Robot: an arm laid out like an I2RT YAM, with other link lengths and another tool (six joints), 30 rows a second.
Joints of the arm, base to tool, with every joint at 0 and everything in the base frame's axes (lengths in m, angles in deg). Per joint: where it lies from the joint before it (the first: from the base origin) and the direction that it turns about. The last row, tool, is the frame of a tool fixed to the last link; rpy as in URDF.
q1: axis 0 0 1 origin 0 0 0.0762
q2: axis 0 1 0 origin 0.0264 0.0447 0.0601
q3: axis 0 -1 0 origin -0.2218 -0.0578 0
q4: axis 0 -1 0 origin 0.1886 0.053 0.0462
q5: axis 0 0 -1 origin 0.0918 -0.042 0.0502
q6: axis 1 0 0 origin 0.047 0 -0.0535
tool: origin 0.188 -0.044 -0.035 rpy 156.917 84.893 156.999
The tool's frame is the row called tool.
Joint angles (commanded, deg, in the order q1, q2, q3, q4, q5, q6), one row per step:
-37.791 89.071 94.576 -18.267 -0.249 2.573
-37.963 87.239 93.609 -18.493 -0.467 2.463
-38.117 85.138 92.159 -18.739 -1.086 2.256
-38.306 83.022 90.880 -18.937 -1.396 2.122
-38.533 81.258 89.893 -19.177 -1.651 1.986
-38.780 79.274 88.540 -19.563 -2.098 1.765
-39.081 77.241 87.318 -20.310 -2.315 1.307
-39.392 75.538 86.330 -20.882 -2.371 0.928
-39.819 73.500 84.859 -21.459 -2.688 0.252
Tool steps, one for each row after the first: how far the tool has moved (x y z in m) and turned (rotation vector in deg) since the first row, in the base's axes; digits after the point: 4 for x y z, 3 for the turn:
-0.0058 0.0036 0.0060 -0.440 -0.468 0.065
-0.0113 0.0092 0.0098 -0.749 -0.745 0.559
-0.0178 0.0138 0.0152 -1.202 -1.204 0.700
-0.0237 0.0172 0.0197 -1.607 -1.573 0.750
-0.0301 0.0218 0.0218 -1.869 -1.686 0.984
-0.0380 0.0258 0.0234 -2.238 -1.488 0.987
-0.0453 0.0284 0.0252 -2.621 -1.374 0.805
-0.0533 0.0318 0.0252 -3.101 -0.998 0.823

